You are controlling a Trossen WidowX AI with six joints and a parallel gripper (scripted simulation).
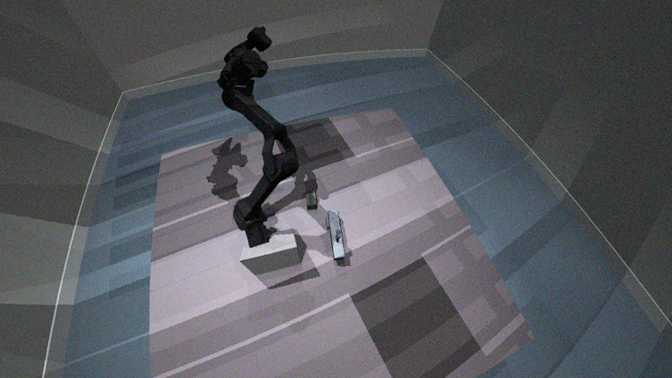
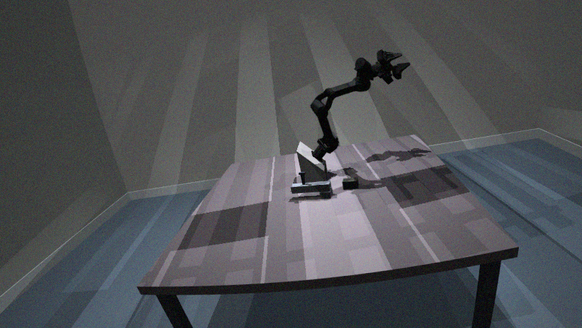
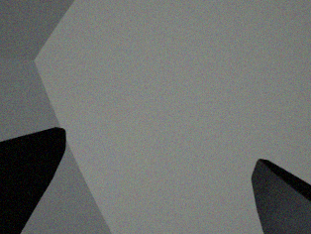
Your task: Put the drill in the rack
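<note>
Right now the small dark piece is 56 cm to the right of my gripper tip, 45 cm below it and 5 cm ahead of it. Also, from my gripper tip: grey bar 53 cm to the right, 50 cm below, 6 cm ahead; then yellowish key 51 cm to the right, 49 cm below, 7 cm ahead; then rack 52 cm below, 35 cm to the right, 4 cm ahead.
</note>
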